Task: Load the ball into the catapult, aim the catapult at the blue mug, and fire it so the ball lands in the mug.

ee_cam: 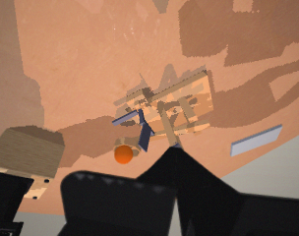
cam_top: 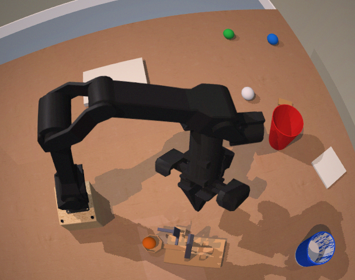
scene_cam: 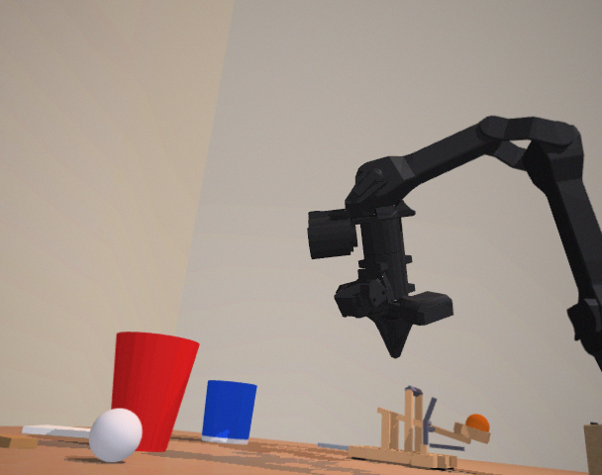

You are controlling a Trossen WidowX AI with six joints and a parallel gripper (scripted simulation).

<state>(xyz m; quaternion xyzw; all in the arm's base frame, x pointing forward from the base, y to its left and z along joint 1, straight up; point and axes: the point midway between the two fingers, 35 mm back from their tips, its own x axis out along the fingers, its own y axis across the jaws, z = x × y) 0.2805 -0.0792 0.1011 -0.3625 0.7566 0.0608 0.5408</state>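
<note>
My gripper tip is now 120 mm past the orange ball, 80 mm above it and 40 mm to the left of it. Round my gripper tip: catapult upright frame: 70 mm to the right, 60 mm below, 30 mm behind; then red cup: 290 mm ahead, 170 mm to the left, 110 mm below; then catapult: 90 mm below, 50 mm behind, 40 mm to the right.
</note>
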